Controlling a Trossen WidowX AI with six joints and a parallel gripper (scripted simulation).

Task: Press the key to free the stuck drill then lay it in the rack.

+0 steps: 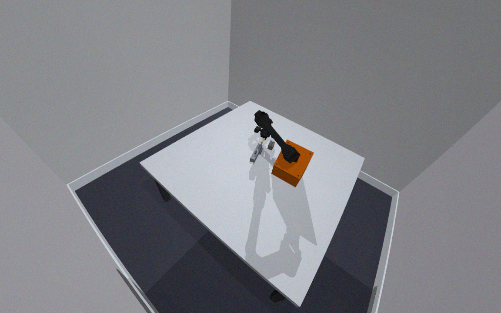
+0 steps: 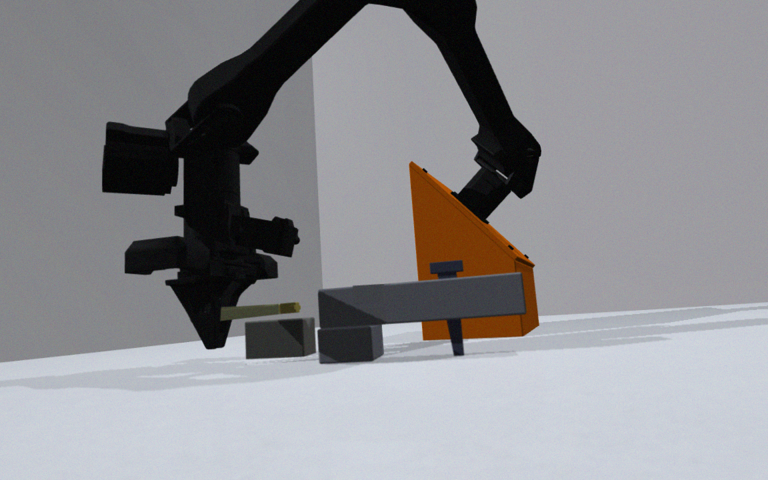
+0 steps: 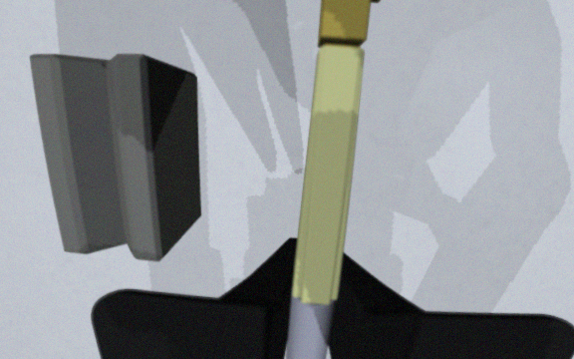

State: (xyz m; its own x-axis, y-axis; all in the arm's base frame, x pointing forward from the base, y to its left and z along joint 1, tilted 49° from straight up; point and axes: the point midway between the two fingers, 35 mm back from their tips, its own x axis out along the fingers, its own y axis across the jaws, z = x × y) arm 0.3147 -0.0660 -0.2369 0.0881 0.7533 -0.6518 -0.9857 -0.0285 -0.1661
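Right now my gripper tip is 4 cm to the right of the drill, 3 cm below it and 1 cm past it. Round my gripper tip: grey housing (20 cm to the left, 3 cm behind, 2 cm above); dark t-shaped key (23 cm to the left, 4 cm behind, 3 cm above); dark v-notched rack (8 cm behind, 3 cm to the left).
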